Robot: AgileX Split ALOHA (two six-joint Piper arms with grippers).
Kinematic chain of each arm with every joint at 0, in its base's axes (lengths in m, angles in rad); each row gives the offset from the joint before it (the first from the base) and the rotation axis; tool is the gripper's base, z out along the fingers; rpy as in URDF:
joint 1: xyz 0 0 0.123 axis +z
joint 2: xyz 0 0 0 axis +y
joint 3: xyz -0.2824 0 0.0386 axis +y
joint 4: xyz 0.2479 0 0.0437 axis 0.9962 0 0.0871
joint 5: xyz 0 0 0 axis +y
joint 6: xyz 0.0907 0 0.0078 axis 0.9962 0 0.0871
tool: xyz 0 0 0 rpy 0 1.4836 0
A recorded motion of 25 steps. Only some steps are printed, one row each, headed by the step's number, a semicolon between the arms.
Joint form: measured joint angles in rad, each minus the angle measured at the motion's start. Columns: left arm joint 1, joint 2, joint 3, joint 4, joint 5, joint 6; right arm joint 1, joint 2, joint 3, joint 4, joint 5, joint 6.
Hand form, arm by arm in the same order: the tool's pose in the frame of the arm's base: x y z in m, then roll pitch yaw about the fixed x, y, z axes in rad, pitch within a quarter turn. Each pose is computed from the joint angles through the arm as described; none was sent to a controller.
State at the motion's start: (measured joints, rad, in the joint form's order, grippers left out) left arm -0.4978 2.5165 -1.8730 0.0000 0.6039 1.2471; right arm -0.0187 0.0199 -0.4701 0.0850 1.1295 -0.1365
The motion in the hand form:
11: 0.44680 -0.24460 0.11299 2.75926 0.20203 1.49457; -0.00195 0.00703 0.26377 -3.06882 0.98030 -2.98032
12: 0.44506 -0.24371 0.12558 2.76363 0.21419 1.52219; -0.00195 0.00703 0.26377 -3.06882 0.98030 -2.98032
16: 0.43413 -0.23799 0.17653 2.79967 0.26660 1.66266; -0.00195 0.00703 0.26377 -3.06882 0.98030 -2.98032
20: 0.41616 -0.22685 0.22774 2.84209 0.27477 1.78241; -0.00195 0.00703 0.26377 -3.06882 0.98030 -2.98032
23: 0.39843 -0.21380 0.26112 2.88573 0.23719 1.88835; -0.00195 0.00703 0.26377 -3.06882 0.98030 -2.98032
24: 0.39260 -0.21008 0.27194 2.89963 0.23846 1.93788; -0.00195 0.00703 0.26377 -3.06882 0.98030 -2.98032
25: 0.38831 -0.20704 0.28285 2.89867 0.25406 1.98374; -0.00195 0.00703 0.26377 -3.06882 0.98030 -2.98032
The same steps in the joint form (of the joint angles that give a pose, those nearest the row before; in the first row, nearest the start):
11: 0.0000 -0.1086 -0.0048 -0.0268 0.0944 -0.1203; 0.0000 0.0000 0.0000 0.0000 0.0000 0.0000
12: 0.0000 -0.1352 -0.0048 -0.0268 0.1193 -0.1504; 0.0000 0.0000 0.0000 0.0000 0.0000 0.0000
16: 0.0000 -0.2452 -0.0048 -0.0268 0.2309 -0.2986; 0.0000 0.0000 0.0000 0.0000 0.0000 0.0000
20: -0.0004 -0.3616 -0.0049 -0.0052 0.3734 -0.4258; 0.0000 0.0000 0.0000 0.0000 0.0000 0.0000
23: -0.0004 -0.4436 -0.0048 0.0317 0.5132 -0.5317; 0.0000 0.0000 0.0000 0.0000 0.0000 0.0000
24: -0.0004 -0.4701 -0.0049 0.0369 0.5493 -0.5800; 0.0000 0.0000 0.0000 0.0000 0.0000 0.0000
25: -0.0004 -0.4957 -0.0048 0.0441 0.5640 -0.6288; 0.0000 0.0000 0.0000 0.0000 0.0000 0.0000

